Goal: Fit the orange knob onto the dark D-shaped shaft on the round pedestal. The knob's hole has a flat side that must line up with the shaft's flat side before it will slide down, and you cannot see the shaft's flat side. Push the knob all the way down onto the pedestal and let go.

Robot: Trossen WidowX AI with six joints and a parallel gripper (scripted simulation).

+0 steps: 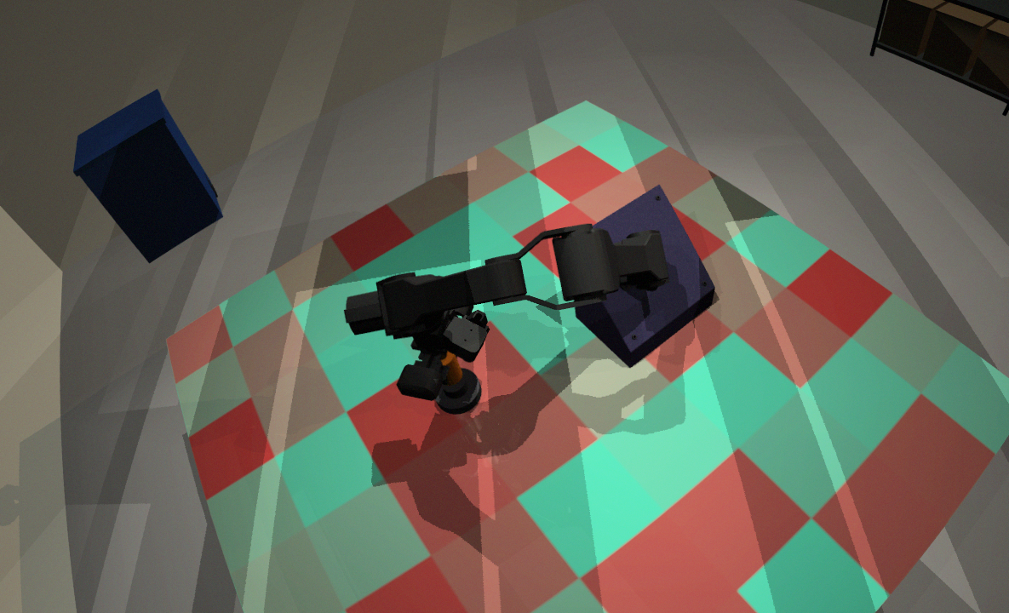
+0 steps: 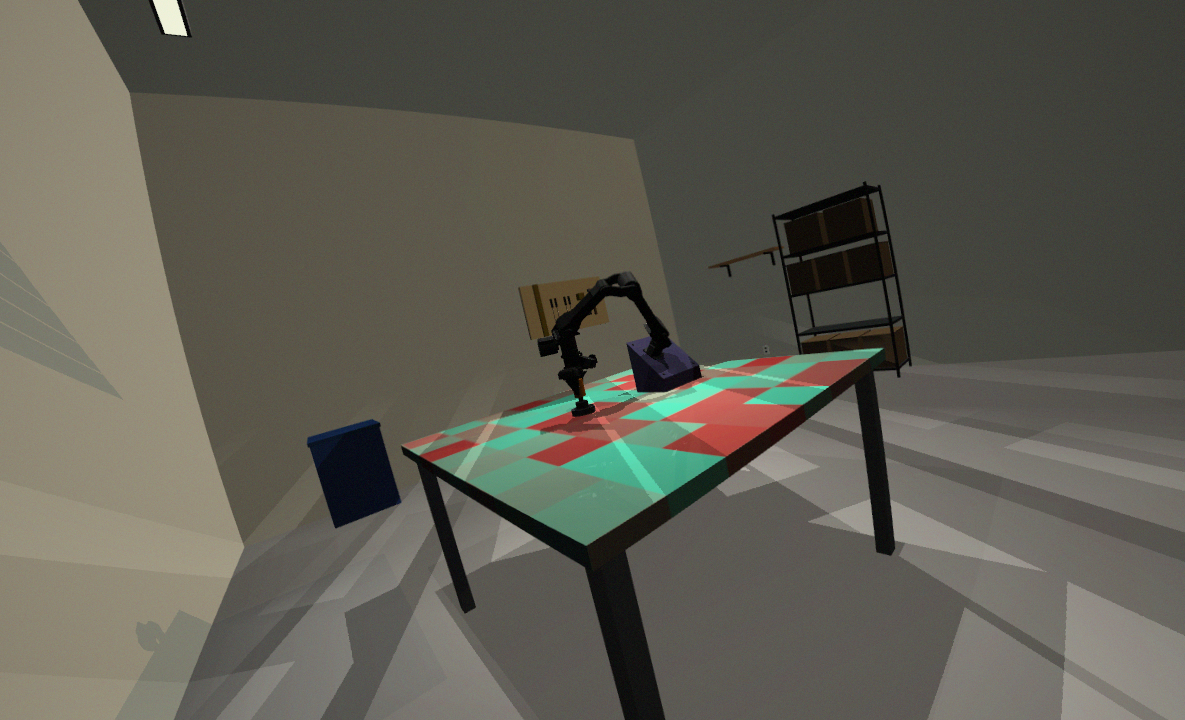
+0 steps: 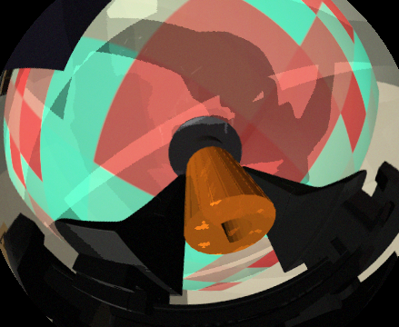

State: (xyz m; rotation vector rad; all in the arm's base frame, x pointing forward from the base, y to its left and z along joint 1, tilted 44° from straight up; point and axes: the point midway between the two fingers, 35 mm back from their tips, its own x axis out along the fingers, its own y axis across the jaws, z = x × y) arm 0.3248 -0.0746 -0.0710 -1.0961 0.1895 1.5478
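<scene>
My gripper tip is now 20 mm below the orange knob. Also, from my gripper tip: round dark pedestal (40 mm below).
</scene>
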